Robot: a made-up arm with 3 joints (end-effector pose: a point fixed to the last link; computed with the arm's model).
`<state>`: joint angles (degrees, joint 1 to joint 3).
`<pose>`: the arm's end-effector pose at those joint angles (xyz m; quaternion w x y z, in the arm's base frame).
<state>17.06 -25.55 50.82</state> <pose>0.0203 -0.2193 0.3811 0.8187 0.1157 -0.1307 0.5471</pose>
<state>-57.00 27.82 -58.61</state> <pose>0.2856 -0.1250 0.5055 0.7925 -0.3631 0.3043 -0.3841</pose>
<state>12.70 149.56 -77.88</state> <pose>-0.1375 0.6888 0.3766 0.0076 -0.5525 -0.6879 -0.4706</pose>
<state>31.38 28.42 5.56</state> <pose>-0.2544 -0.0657 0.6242 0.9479 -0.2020 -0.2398 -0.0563</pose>
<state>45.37 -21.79 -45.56</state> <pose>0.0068 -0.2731 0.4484 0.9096 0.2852 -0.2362 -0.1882</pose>
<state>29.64 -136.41 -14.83</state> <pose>0.2653 0.3839 0.0664 0.4182 0.7456 0.1651 0.4918</pose>
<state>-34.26 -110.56 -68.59</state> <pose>-0.1284 0.2029 -0.1912 0.3846 0.5455 0.7032 -0.2449</pose>
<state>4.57 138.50 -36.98</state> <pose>-0.1260 0.6366 0.4658 0.2833 -0.7517 -0.4102 -0.4318</pose>
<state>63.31 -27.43 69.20</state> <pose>-0.0629 -0.2245 0.3957 0.5984 -0.1824 -0.4250 0.6542</pose>
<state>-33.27 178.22 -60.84</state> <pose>-0.1044 0.6613 0.1611 0.0957 -0.7848 -0.6076 -0.0766</pose>
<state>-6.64 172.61 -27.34</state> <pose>-0.0367 0.6440 0.2017 0.0631 -0.8824 -0.3613 -0.2948</pose>
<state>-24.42 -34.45 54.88</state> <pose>0.0460 -0.2162 0.2416 0.7722 0.3717 0.1266 0.4995</pose>
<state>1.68 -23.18 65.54</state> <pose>0.0200 -0.2221 0.3719 0.7647 0.1529 -0.0373 0.6249</pose>
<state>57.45 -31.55 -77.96</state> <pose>0.0583 -0.2926 0.4222 0.8124 0.4347 -0.1956 -0.3358</pose>
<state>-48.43 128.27 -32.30</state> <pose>0.0800 0.5979 0.5063 0.5015 -0.8493 -0.1550 -0.0567</pose>
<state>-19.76 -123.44 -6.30</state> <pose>-0.0065 0.2821 -0.1287 0.4083 0.8579 0.2721 0.1527</pose>
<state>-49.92 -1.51 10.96</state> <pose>0.1580 -0.1952 0.3706 0.8736 0.0855 0.4652 0.1144</pose>
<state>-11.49 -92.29 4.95</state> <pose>0.0880 0.0442 -0.0819 0.6368 0.7119 0.1757 0.2383</pose>
